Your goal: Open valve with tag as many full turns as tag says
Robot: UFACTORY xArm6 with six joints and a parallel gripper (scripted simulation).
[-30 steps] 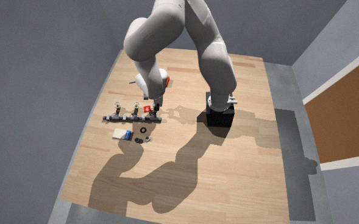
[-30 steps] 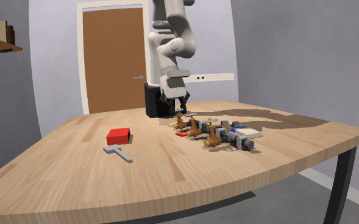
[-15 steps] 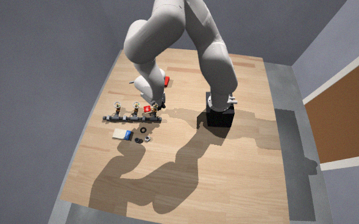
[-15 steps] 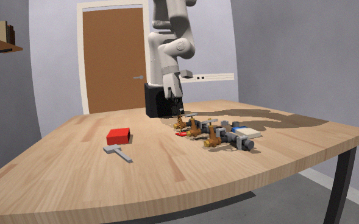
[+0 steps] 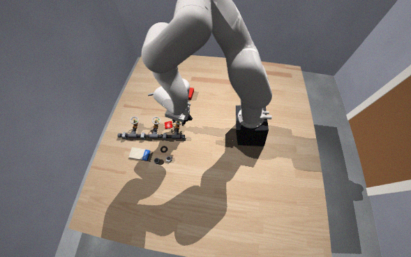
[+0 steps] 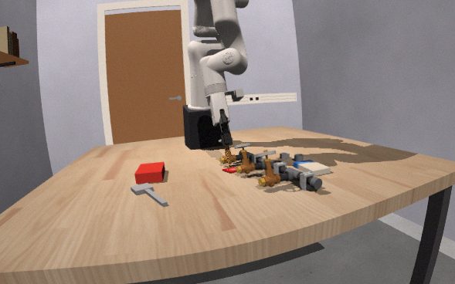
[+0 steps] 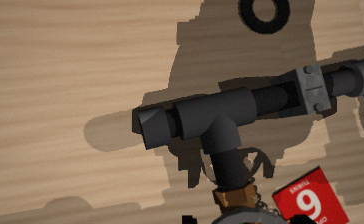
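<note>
Now: the red tag 80 mm ahead of my hand, 10 mm to the right of it and 80 mm below it. Also, from my hand: grey hammer-like tool 210 mm ahead, 240 mm to the right, 80 mm below; grey box 190 mm ahead, 210 mm to the left, 70 mm below; red box 50 mm ahead, 250 mm to the right, 70 mm below.
</note>
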